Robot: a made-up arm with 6 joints. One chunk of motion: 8 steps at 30 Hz.
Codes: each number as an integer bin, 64 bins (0 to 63) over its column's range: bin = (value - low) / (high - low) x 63, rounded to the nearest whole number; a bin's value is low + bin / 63 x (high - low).
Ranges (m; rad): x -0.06..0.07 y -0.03..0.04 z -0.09..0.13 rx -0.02..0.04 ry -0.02..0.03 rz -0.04..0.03
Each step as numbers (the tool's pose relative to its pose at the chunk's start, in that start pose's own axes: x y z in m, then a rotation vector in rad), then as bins.
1 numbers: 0.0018 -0.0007 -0.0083 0.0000 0.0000 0.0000
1 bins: 30 26 23 21 25 36
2 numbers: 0.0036 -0.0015 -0.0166 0.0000 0.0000 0.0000
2 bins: 31 26 21 21 25 36
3 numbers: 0.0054 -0.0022 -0.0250 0.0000 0.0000 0.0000
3 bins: 32 25 19 21 25 36
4 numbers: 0.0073 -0.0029 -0.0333 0.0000 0.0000 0.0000
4 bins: 33 24 16 21 25 36
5 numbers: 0.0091 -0.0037 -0.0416 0.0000 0.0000 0.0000
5 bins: 33 24 14 21 25 36
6 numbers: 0.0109 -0.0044 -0.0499 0.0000 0.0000 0.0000
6 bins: 34 23 11 21 25 36
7 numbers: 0.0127 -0.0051 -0.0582 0.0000 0.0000 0.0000
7 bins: 35 22 9 21 25 36
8 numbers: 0.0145 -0.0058 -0.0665 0.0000 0.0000 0.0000
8 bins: 36 22 7 21 25 36
